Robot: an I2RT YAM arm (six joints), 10 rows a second.
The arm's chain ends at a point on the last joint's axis. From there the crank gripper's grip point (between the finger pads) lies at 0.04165 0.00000 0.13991 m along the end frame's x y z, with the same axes.
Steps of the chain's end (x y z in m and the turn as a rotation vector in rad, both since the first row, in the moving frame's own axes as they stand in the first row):
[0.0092, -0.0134, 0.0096, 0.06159, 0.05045, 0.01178]
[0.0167, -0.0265, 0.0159, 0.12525, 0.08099, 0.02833]
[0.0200, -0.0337, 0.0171, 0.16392, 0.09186, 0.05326]
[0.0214, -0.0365, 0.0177, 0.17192, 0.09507, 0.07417]
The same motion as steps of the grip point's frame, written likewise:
[0.0162, -0.0214, 0.0071, 0.06159, 0.05045, 0.01178]
[0.0281, -0.0424, 0.0111, 0.12525, 0.08099, 0.02833]
[0.0331, -0.0536, 0.0110, 0.16392, 0.09186, 0.05326]
[0.0352, -0.0565, 0.0113, 0.17192, 0.09507, 0.07417]

